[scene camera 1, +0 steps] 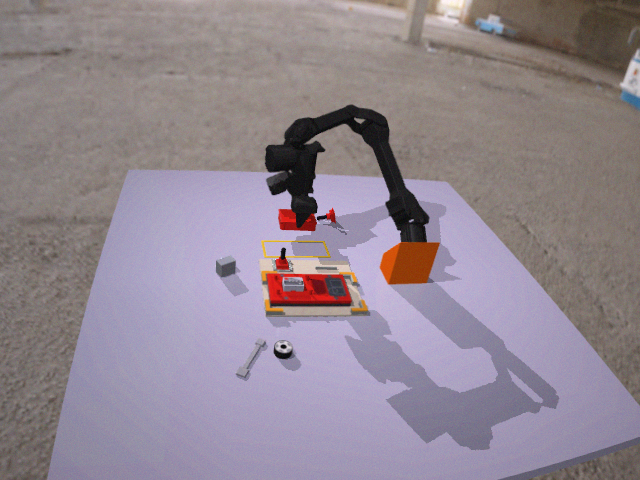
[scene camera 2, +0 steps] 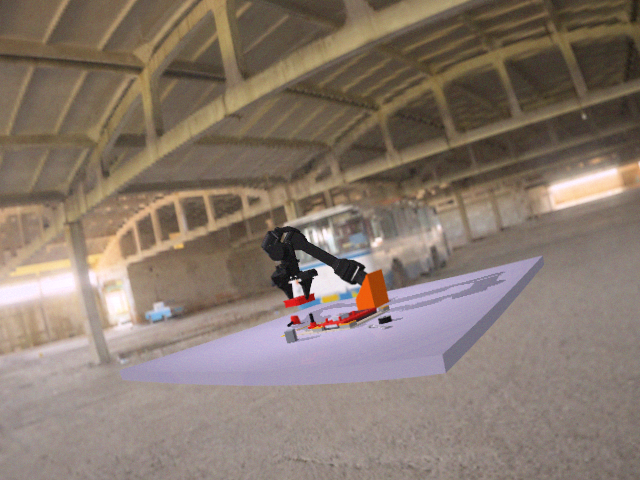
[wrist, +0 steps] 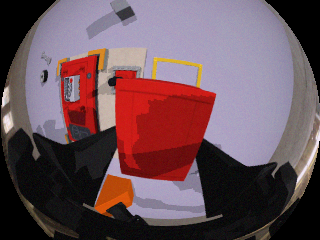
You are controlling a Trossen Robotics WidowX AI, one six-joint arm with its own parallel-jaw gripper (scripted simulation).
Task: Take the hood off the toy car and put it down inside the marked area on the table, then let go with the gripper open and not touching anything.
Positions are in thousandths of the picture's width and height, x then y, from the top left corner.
Labels:
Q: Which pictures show my gripper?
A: Scene camera 1, scene camera 2 and the wrist view: all of them.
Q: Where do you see a toy car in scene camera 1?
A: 501, 605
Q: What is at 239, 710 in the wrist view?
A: My gripper.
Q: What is my gripper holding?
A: A hood.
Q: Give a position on a toy car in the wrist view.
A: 255, 494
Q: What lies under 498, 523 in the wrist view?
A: A hood.

